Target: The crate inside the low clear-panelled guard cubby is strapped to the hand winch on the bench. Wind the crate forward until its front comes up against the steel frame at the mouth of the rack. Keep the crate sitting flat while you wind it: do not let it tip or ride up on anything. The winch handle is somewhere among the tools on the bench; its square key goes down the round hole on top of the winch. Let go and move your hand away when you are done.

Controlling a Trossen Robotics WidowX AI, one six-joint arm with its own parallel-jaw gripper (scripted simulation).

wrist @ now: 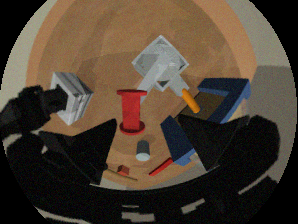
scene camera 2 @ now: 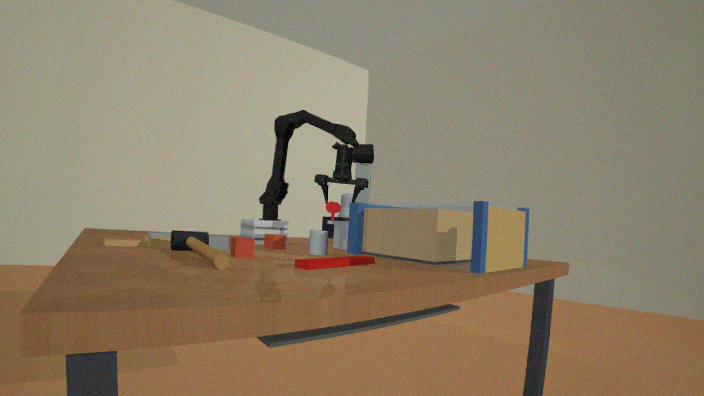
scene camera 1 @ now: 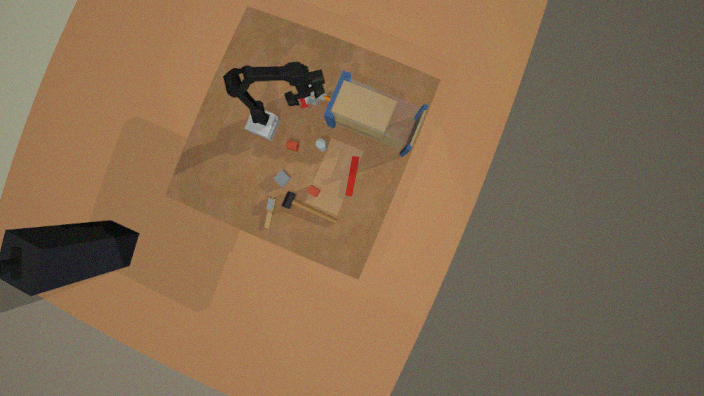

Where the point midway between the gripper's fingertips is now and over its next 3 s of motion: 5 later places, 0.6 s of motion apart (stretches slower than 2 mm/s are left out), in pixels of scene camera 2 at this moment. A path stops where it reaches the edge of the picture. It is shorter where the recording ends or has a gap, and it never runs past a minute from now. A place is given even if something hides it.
The gripper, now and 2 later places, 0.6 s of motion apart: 339, 205; 333, 179; 356, 185
